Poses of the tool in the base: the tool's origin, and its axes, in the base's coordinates. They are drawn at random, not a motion.
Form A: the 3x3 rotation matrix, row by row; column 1 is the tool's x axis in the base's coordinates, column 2 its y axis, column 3 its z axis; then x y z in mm. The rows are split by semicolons.
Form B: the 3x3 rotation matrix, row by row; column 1 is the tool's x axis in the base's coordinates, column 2 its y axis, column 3 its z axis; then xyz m. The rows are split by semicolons. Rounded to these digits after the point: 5 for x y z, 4 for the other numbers.
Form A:
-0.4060, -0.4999, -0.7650; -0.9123, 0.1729, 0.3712; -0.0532, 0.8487, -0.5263; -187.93, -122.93, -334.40
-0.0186, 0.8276, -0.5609; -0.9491, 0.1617, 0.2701; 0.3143, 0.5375, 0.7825; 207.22, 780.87, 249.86
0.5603, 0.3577, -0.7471; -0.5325, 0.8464, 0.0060; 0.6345, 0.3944, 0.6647; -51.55, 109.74, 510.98
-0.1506, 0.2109, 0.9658; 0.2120, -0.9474, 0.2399; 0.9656, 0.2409, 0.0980; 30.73, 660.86, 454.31
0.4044, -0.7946, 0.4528; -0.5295, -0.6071, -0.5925; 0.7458, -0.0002, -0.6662; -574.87, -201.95, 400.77
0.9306, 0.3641, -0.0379; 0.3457, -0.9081, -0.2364; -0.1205, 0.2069, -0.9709; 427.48, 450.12, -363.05
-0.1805, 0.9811, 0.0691; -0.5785, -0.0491, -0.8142; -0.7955, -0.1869, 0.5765; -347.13, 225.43, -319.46
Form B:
-0.4060, -0.4999, -0.7650; -0.9123, 0.1729, 0.3712; -0.0532, 0.8487, -0.5263; -0.18793, -0.12293, -0.33440
-0.0186, 0.8276, -0.5609; -0.9491, 0.1617, 0.2701; 0.3143, 0.5375, 0.7825; 0.20722, 0.78087, 0.24986
0.5603, 0.3577, -0.7471; -0.5325, 0.8464, 0.0060; 0.6345, 0.3944, 0.6647; -0.05155, 0.10974, 0.51098
-0.1506, 0.2109, 0.9658; 0.2120, -0.9474, 0.2399; 0.9656, 0.2409, 0.0980; 0.03073, 0.66086, 0.45431
0.4044, -0.7946, 0.4528; -0.5295, -0.6071, -0.5925; 0.7458, -0.0002, -0.6662; -0.57487, -0.20195, 0.40077
0.9306, 0.3641, -0.0379; 0.3457, -0.9081, -0.2364; -0.1205, 0.2069, -0.9709; 0.42748, 0.45012, -0.36305
-0.1805, 0.9811, 0.0691; -0.5785, -0.0491, -0.8142; -0.7955, -0.1869, 0.5765; -0.34713, 0.22543, -0.31946

